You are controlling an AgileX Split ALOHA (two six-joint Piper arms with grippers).
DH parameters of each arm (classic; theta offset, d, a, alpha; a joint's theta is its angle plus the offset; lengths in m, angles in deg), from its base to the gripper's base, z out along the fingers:
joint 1: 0 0.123 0 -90
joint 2: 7.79 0 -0.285 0
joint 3: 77.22 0 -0.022 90
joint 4: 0 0.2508 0 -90
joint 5: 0 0 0.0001 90
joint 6: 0 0.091 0 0
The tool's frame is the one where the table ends.
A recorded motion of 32 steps. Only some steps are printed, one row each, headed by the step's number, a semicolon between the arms.
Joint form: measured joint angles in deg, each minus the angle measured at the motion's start. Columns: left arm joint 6, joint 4, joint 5, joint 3, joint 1, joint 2; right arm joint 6, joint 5, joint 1, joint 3, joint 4, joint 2.
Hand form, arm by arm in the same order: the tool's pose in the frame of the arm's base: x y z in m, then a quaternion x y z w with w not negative. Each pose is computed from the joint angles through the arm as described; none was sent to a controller.
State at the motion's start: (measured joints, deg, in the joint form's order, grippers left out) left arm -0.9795 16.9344 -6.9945 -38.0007 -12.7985 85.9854; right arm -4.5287 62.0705 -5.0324 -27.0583 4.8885 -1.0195
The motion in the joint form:
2: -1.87 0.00 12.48 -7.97 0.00 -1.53; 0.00 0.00 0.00 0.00 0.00 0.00
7: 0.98 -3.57 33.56 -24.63 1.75 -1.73; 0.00 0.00 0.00 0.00 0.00 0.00
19: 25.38 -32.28 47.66 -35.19 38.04 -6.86; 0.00 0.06 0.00 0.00 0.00 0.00
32: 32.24 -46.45 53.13 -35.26 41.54 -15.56; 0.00 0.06 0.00 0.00 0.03 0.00
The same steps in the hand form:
2: 0.2964 -0.0647 0.2307 0.20315 0.87837 0.01713 0.43233; -0.0048 0.0073 0.2679 0.00187 0.86086 0.00020 0.50884
7: 0.3192 -0.0527 0.2958 0.16226 0.90008 0.05071 0.40119; -0.0048 0.0073 0.2679 0.00187 0.86086 0.00020 0.50884
19: 0.2815 0.1153 0.3671 -0.06335 0.90355 0.06080 0.41939; -0.0049 0.0073 0.2678 0.00185 0.86112 0.00023 0.50839
32: 0.2413 0.0954 0.4099 -0.05965 0.87181 0.00100 0.48620; -0.0049 0.0074 0.2678 0.00184 0.86111 0.00050 0.50841

